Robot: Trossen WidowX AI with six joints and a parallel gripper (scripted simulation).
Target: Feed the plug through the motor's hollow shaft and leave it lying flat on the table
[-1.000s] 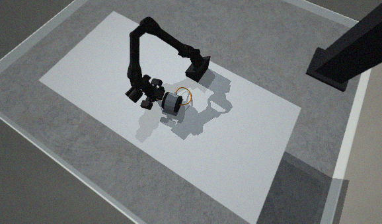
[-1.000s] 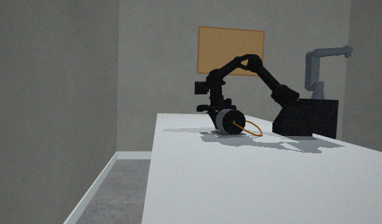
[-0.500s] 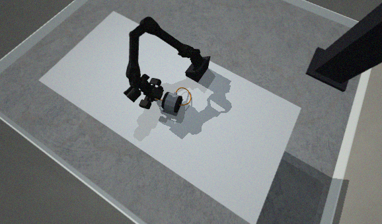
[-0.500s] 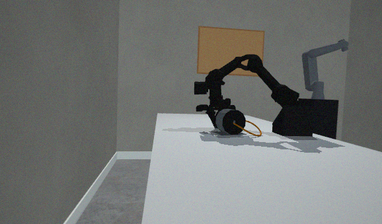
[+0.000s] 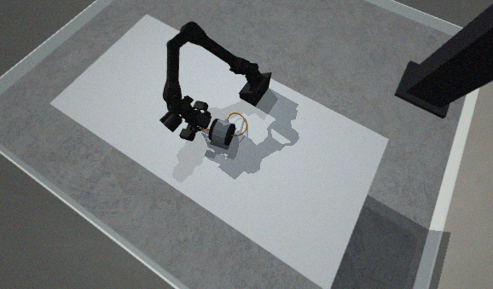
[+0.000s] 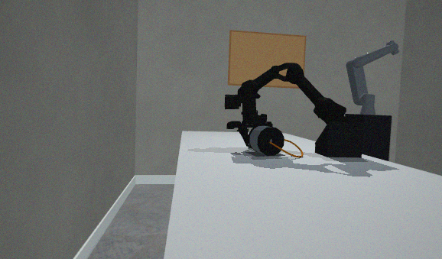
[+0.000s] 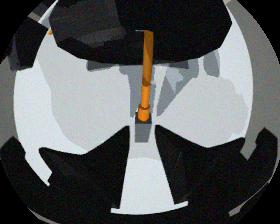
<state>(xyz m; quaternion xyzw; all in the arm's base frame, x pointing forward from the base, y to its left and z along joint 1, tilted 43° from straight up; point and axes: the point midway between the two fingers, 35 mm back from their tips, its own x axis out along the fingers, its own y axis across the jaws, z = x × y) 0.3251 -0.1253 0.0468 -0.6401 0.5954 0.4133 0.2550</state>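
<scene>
My gripper is now 10 mm to the right of the plug and 30 mm above it.
</scene>
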